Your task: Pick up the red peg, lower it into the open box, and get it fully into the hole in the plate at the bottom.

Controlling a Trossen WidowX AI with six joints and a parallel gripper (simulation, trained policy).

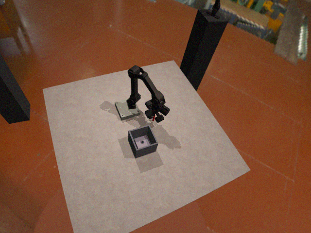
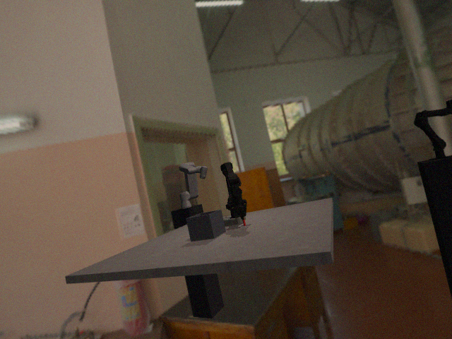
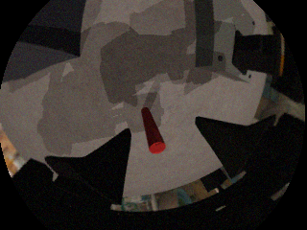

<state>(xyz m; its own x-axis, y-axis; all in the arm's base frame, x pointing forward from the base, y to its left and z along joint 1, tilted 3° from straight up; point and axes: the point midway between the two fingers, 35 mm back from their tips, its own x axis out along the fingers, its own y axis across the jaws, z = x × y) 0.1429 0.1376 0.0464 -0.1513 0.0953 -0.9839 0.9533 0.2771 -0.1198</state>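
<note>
Right now the red peg is 2 cm ahead of my gripper tip and 1 cm below it. The rest, counted from my gripper tip: plate: 21 cm ahead, 15 cm to the right.
</note>
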